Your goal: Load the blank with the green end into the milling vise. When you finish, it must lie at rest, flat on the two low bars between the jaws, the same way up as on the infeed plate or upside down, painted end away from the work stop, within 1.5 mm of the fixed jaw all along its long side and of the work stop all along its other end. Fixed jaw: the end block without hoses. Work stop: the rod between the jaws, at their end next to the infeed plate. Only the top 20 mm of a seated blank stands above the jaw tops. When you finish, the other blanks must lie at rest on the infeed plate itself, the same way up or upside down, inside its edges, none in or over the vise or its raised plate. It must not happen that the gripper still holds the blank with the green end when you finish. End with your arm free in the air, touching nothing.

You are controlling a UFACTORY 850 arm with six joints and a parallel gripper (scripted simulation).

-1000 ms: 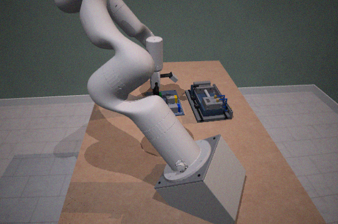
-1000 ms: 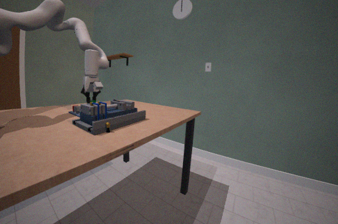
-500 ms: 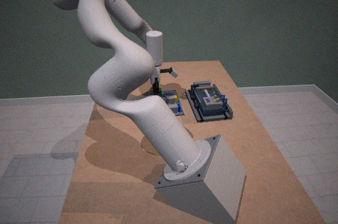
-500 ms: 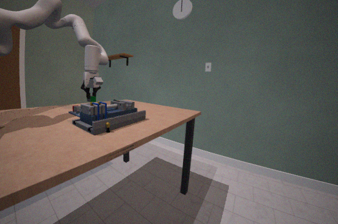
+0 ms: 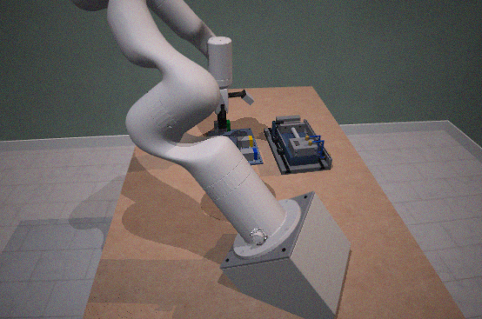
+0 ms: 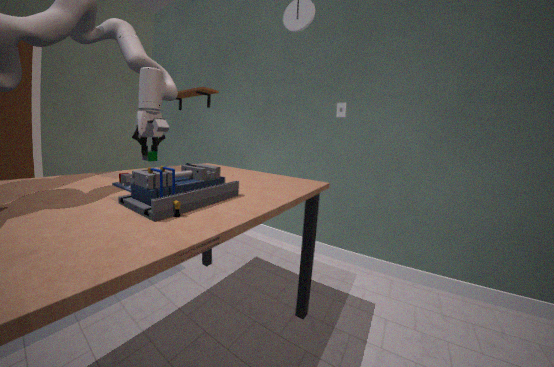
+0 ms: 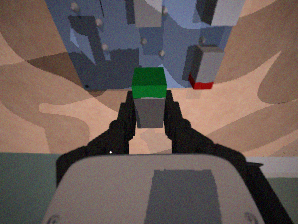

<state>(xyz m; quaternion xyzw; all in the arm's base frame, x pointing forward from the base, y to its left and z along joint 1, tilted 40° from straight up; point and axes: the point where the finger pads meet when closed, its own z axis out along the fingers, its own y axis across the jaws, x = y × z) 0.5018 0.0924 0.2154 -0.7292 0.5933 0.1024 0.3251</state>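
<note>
My gripper is now 290 mm to the left of the pale rod, 50 mm above it and 20 mm short of it. Also, from my hand: green-ended blank 20 mm below; blue infeed plate 130 mm below, 40 mm to the right, 20 mm ahead; yellow-ended blank 100 mm below, 90 mm to the right, 30 mm ahead.
</note>
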